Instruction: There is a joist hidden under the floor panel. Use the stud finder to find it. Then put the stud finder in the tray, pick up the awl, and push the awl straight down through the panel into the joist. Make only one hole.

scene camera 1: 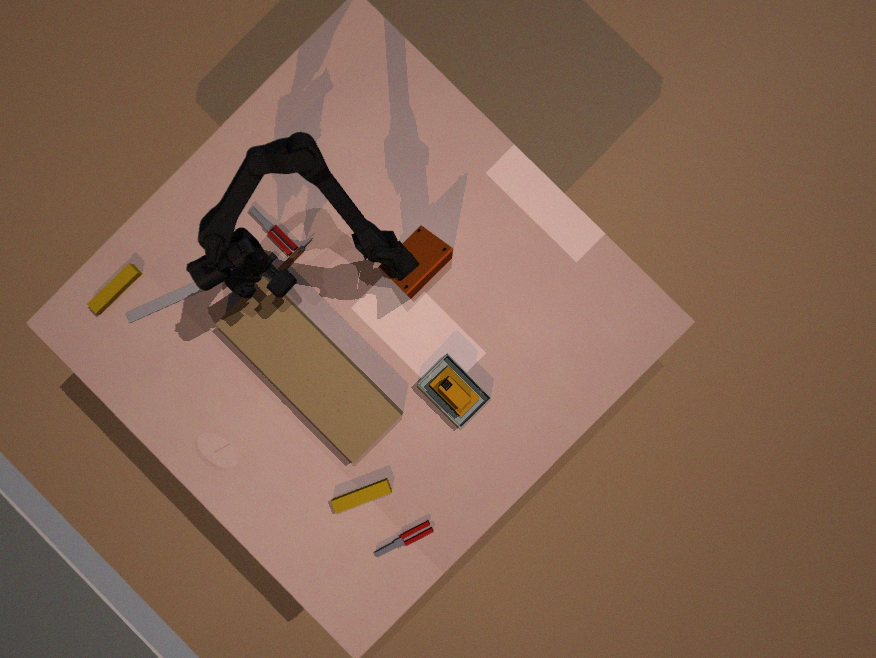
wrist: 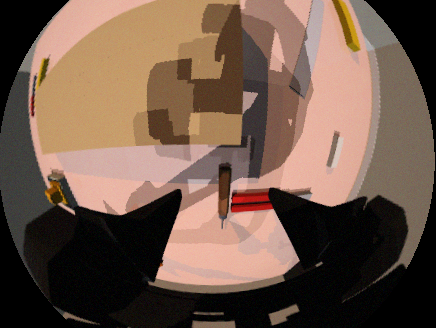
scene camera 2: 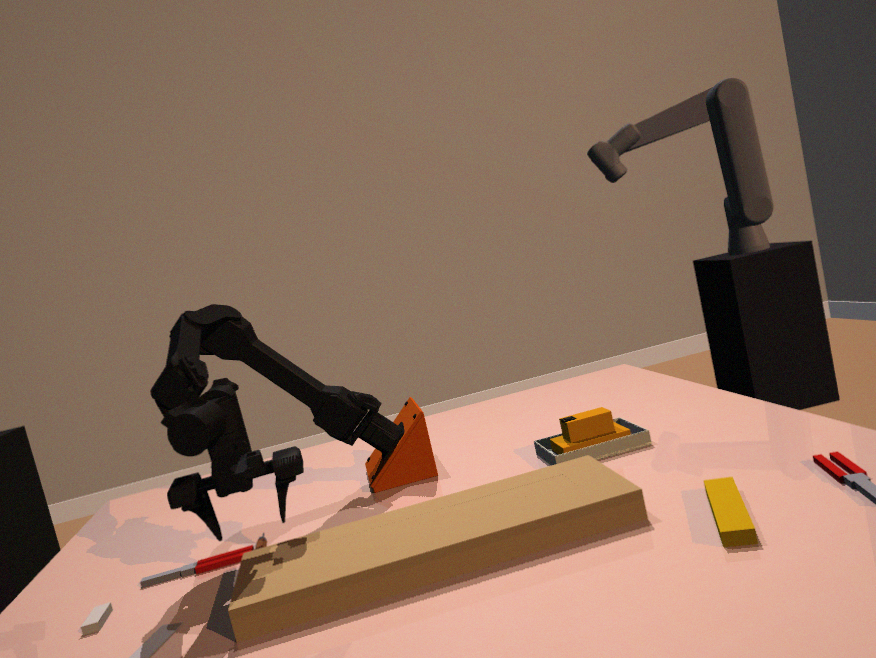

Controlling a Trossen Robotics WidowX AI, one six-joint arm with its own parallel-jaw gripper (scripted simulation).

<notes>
The gripper (scene camera 2: 252, 531) is open, with nothing in its grasp. Also in view: an orange stud finder (scene camera 2: 595, 426), a red-handled tool (scene camera 2: 235, 556) and a yellow block (scene camera 2: 735, 528).
The gripper also shows in scene camera 1 (scene camera 1: 276, 266) and in the wrist view (wrist: 226, 193).
</notes>
